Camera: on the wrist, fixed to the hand. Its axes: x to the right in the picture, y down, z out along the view.
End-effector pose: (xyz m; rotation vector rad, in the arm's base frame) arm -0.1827 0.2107 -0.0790 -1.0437 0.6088 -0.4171
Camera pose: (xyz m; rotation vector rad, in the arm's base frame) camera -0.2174 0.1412 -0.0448 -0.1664 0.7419 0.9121
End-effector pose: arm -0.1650 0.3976 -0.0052 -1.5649 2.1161 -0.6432
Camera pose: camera -0.1518 0.3827 0.0773 0.2009 2.0173 -0.0958
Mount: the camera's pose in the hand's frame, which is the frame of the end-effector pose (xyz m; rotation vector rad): 0.0053 -0.0630 -0.0566 0.3331 -0.3969 1.4466
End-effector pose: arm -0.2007 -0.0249 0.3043 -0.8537 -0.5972 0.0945
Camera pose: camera -0.1760 -0.1036 0.3243 -0.7896 -0.2015 1.6558
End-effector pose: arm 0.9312 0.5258 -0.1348 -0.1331 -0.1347 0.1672
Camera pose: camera 0.9544 0.4583 -0.1807 0.1648 -0.3860 1.6562
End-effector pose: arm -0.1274 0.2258 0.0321 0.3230 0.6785 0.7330
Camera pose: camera -0.1305 0.1872 -0.0434 1.2883 0.0734 1.8510
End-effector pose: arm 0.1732 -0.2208 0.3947 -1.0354 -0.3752 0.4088
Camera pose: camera 0.2144 -0.2886 0.4247 -0.7379 0.1728 1.9170
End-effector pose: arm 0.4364 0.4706 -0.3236 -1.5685 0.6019 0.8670
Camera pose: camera 0.5000 0.4270 -0.2882 -0.4190 1.5112 1.9194
